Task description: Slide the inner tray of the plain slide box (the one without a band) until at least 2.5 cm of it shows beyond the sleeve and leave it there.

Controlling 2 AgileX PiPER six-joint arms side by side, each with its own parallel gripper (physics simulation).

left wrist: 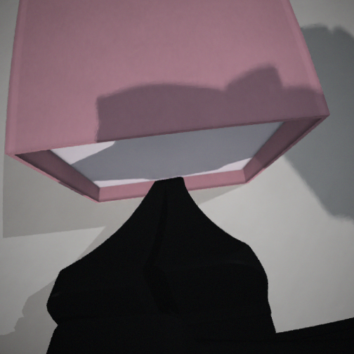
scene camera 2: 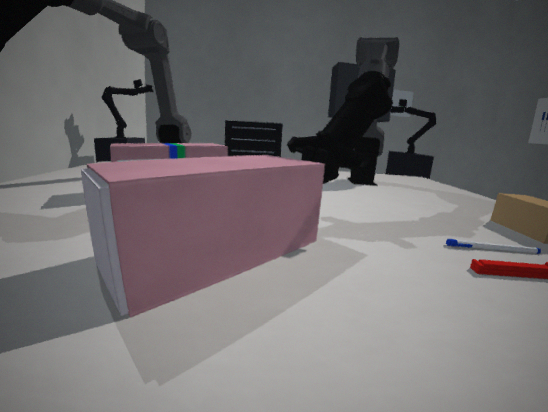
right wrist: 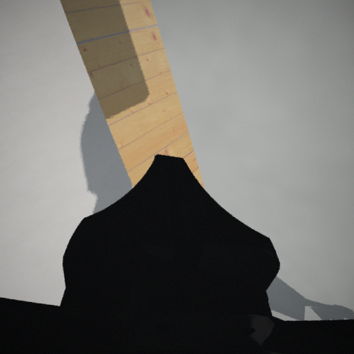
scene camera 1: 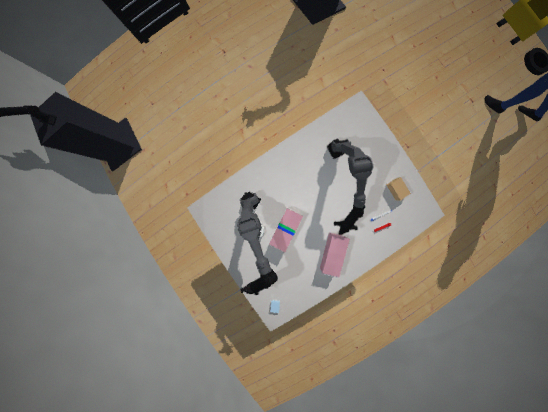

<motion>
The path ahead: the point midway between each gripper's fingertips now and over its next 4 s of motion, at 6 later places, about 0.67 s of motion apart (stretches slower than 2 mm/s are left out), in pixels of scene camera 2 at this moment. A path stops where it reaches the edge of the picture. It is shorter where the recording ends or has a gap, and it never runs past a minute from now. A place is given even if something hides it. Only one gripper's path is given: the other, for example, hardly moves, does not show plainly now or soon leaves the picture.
The left gripper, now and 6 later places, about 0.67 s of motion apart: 296,195; 272,203; 254,209; 259,206; 259,207; 238,216; 250,201
</motion>
